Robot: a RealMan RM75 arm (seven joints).
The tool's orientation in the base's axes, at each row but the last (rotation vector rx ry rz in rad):
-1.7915 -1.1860 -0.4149
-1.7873 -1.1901 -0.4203
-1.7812 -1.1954 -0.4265
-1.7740 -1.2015 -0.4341
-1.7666 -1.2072 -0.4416
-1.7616 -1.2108 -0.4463
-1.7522 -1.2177 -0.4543
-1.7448 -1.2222 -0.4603
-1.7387 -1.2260 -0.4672
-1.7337 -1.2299 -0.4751
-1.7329 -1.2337 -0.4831
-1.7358 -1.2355 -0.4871
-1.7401 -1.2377 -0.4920
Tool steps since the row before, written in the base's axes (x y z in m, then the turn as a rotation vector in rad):
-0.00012 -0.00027 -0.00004 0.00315 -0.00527 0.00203
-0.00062 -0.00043 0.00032 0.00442 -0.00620 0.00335
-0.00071 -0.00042 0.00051 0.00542 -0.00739 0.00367
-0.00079 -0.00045 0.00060 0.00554 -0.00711 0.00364
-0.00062 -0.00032 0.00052 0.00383 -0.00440 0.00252
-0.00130 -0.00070 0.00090 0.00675 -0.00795 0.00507
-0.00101 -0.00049 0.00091 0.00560 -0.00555 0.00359
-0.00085 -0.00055 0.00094 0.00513 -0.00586 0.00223
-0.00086 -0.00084 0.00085 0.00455 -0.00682 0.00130
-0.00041 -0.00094 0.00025 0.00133 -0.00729 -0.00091
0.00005 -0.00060 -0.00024 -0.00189 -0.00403 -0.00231
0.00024 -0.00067 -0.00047 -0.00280 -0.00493 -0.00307
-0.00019 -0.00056 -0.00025 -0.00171 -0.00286 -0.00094
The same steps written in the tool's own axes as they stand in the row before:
-0.00023 -0.00005 -0.00018 0.00003 0.00227 -0.00605
-0.00031 -0.00064 -0.00040 0.00104 0.00281 -0.00776
-0.00021 -0.00082 -0.00048 0.00108 0.00364 -0.00911
-0.00019 -0.00093 -0.00053 0.00127 0.00373 -0.00889
-0.00009 -0.00076 -0.00041 0.00116 0.00253 -0.00572
-0.00032 -0.00150 -0.00079 0.00238 0.00417 -0.01056
-0.00005 -0.00128 -0.00068 0.00209 0.00366 -0.00757
0.00002 -0.00115 -0.00077 0.00073 0.00391 -0.00706
-0.00019 -0.00109 -0.00097 -0.00070 0.00391 -0.00729
-0.00049 -0.00041 -0.00084 -0.00395 0.00211 -0.00598
-0.00047 0.00020 -0.00040 -0.00462 -0.00035 -0.00192
-0.00060 0.00047 -0.00038 -0.00604 -0.00075 -0.00214
-0.00056 -0.00002 -0.00031 -0.00291 -0.00089 -0.00165

